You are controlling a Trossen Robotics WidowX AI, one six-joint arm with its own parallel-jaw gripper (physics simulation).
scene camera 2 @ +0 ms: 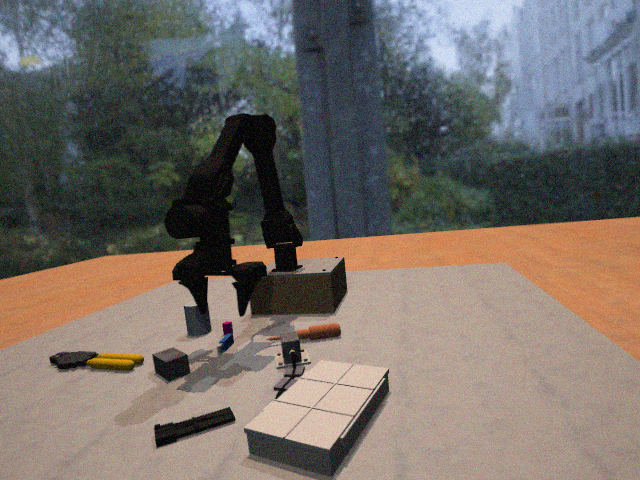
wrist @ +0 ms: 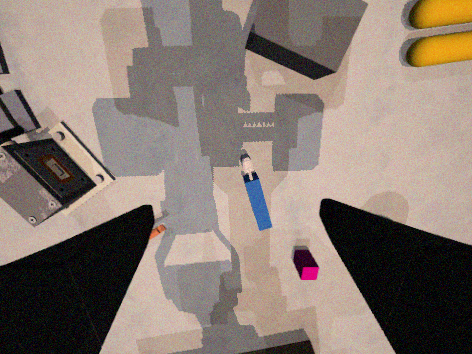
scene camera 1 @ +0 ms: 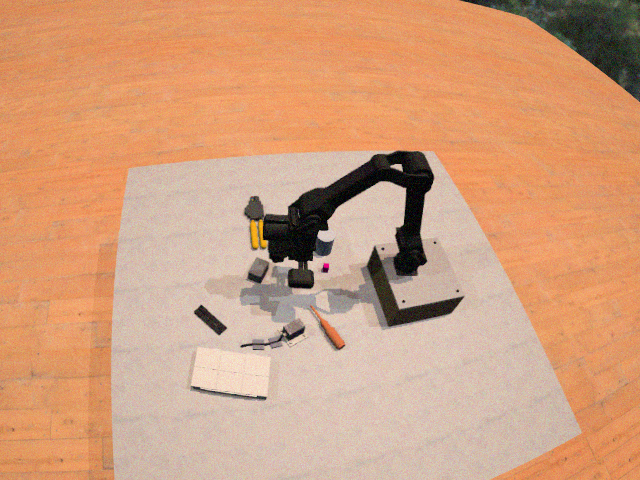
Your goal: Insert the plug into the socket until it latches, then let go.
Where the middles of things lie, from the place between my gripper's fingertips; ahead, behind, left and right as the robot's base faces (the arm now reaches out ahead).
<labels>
My hand is 7 cm above the blue plug (wrist: pixel 252 182), 2 cm to the left of it and 2 cm past it. Also, from my hand: socket (scene camera 2: pixel 290 342) (15 cm to the left, 5 cm below); dark cube (scene camera 2: pixel 170 364) (10 cm ahead, 6 cm below, 5 cm to the right); black bar (scene camera 2: pixel 165 434) (23 cm ahead, 12 cm to the left, 7 cm below).
</labels>
